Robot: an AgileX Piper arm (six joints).
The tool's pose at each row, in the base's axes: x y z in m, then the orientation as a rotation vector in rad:
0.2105 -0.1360 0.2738 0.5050 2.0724 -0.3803
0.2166 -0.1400 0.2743 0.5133 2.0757 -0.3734
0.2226 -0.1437 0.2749 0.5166 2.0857 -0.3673
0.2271 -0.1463 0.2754 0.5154 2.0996 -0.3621
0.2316 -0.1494 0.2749 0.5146 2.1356 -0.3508
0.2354 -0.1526 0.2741 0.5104 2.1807 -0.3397
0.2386 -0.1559 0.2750 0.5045 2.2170 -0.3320
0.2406 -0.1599 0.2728 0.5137 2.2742 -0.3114
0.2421 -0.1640 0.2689 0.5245 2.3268 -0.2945
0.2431 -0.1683 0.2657 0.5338 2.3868 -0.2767
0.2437 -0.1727 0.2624 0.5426 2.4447 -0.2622
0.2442 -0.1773 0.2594 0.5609 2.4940 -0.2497
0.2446 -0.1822 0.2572 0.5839 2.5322 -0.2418
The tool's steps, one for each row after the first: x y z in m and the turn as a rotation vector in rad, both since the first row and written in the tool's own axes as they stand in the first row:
-0.0041 -0.0005 0.0060 -0.0014 0.0058 0.0074
-0.0083 -0.0008 0.0117 -0.0043 0.0165 0.0093
-0.0114 -0.0009 0.0159 -0.0083 0.0297 0.0067
-0.0137 -0.0013 0.0209 -0.0160 0.0644 0.0009
-0.0155 -0.0021 0.0255 -0.0245 0.1069 -0.0098
-0.0184 -0.0035 0.0289 -0.0313 0.1404 -0.0205
-0.0183 -0.0058 0.0333 -0.0399 0.1987 -0.0221
-0.0165 -0.0084 0.0383 -0.0450 0.2528 -0.0231
-0.0152 -0.0114 0.0426 -0.0505 0.3136 -0.0269
-0.0135 -0.0147 0.0467 -0.0537 0.3721 -0.0318
-0.0121 -0.0182 0.0507 -0.0519 0.4246 -0.0295
-0.0114 -0.0221 0.0544 -0.0457 0.4673 -0.0232

